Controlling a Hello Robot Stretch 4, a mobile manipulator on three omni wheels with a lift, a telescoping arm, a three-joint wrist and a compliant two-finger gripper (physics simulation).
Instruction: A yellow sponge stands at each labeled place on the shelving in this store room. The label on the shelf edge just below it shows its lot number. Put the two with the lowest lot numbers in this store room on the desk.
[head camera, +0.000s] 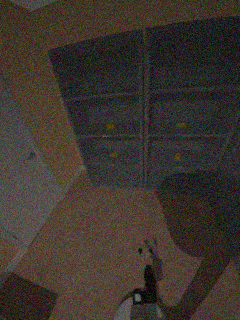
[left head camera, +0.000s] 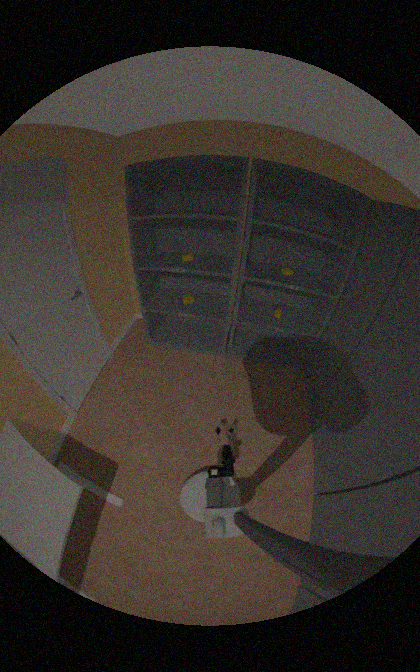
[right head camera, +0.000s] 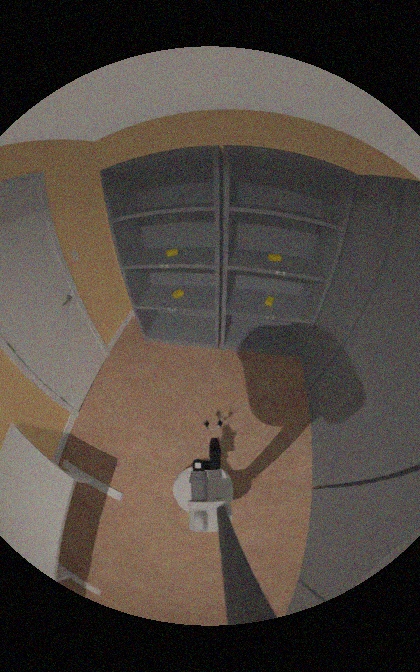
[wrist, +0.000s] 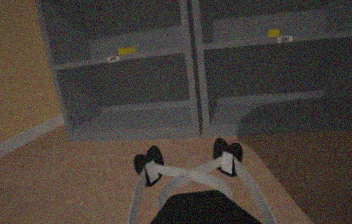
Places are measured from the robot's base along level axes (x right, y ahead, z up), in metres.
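Pixels of known places: gripper, between the fingertips: (head camera: 145, 247) (left head camera: 224, 427) (right head camera: 212, 419) (wrist: 187, 154).
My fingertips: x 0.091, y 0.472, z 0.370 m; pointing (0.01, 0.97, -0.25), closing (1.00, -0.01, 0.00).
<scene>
Ahead of a thing's pixels: the offset from my fingertips to its middle. "pt": to the spot under its first point. Level surfaces: height alone.
The grey shelving (head camera: 146, 100) (right head camera: 217, 200) (wrist: 190, 65) stands ahead in two bays. Yellow sponges stand at upper left (head camera: 110, 127) (left head camera: 187, 258) (right head camera: 172, 253), upper right (head camera: 181, 125) (left head camera: 287, 272) (right head camera: 274, 258), lower left (head camera: 114, 155) (left head camera: 188, 300) (right head camera: 178, 294) (wrist: 127, 51) and lower right (head camera: 177, 157) (left head camera: 278, 313) (right head camera: 269, 301) (wrist: 274, 33). The lower left label {pt dx -0.342, dy +1.030, dz +0.117 m} (wrist: 113, 59) and lower right label {pt dx +0.578, dy +0.845, dz +0.118 m} (wrist: 285, 39) are too blurred to read. My gripper (head camera: 147, 250) (left head camera: 224, 430) (right head camera: 213, 423) (wrist: 187, 154) is open and empty, over the floor before the shelving. The white desk {dz +0.323 m} (left head camera: 35, 515) (right head camera: 35, 500) is partly visible at lower left.
A pale door (head camera: 25, 190) (left head camera: 35, 250) (right head camera: 30, 260) is in the left wall. Large grey units (left head camera: 360, 475) (right head camera: 360, 450) line the right side. A light desk leg (right head camera: 95, 482) stands out at the left. A dark shadow falls across the floor and right-hand units.
</scene>
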